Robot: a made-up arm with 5 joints.
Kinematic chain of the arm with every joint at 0, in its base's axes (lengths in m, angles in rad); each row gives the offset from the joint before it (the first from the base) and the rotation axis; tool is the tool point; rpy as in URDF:
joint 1: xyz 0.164 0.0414 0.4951 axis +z
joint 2: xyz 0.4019 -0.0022 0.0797 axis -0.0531 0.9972 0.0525
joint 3: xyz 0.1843 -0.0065 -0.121 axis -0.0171 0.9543 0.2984
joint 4: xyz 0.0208 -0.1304 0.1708 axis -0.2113 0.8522 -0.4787
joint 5: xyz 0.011 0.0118 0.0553 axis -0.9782 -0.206 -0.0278
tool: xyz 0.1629 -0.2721 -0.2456 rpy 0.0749 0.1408 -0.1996
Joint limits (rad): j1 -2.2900..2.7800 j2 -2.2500..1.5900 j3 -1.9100..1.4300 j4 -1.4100..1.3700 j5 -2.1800..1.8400
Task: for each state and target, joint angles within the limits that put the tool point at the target. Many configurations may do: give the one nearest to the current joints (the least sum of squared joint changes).
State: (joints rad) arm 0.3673 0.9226 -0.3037 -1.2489 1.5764
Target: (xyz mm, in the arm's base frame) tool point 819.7 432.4 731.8
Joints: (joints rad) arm 1.0930 1.2436 -0.8658 -1.0549 0.8837
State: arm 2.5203 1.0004 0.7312 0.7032 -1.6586
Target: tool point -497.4 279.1 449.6
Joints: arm 2.4138 0.1653 0.4703 0.3187 -2.1800
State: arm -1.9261 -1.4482 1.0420 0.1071 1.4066
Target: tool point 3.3 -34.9 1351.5
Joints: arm -1.5623 -2.2214 1.4069 0.1110 1.8400
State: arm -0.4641 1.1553 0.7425 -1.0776 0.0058
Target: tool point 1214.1 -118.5 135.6
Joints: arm 0.0451 0.2991 1.2403 -1.4100 0.7027
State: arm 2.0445 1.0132 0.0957 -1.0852 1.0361
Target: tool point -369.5 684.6 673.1
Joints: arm 2.7783 1.1919 -0.5744 -1.1283 0.9963
